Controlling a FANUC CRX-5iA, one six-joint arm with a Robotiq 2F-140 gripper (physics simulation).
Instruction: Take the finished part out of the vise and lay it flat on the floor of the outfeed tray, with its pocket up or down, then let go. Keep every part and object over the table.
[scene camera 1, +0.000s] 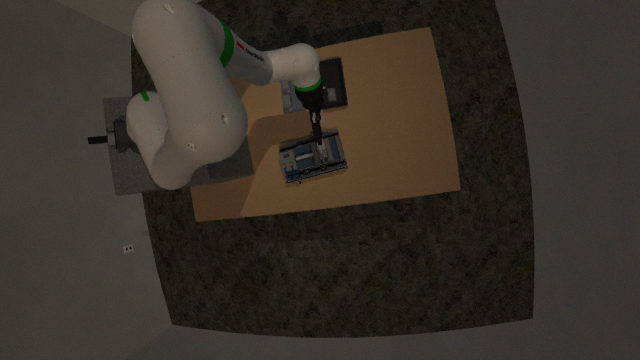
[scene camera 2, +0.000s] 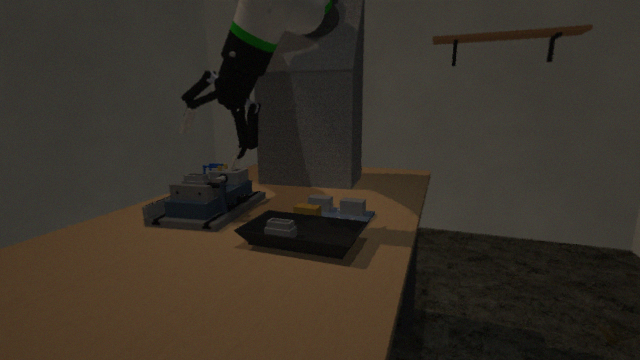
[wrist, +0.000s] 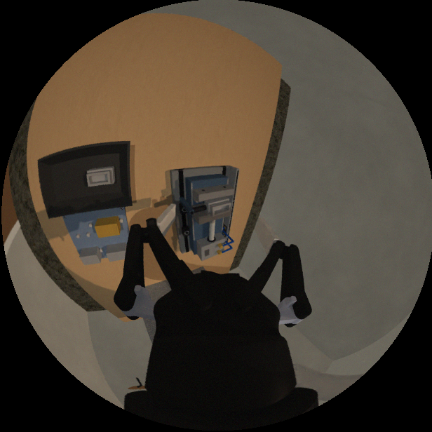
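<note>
The finished part, a small light grey block with its pocket up, sits between the jaws of the vise. In scene camera 1 it is hard to make out beneath the finger. My gripper is wide open and empty, tilted, above the vise; its fingertips stand on either side of the vise in the wrist view. The black outfeed tray stands beside the vise and holds another grey part with its pocket up.
A blue plate beside the tray bears a yellow block and two grey blocks. Blue hoses stick up at the vise's end. The grey robot pedestal stands behind.
</note>
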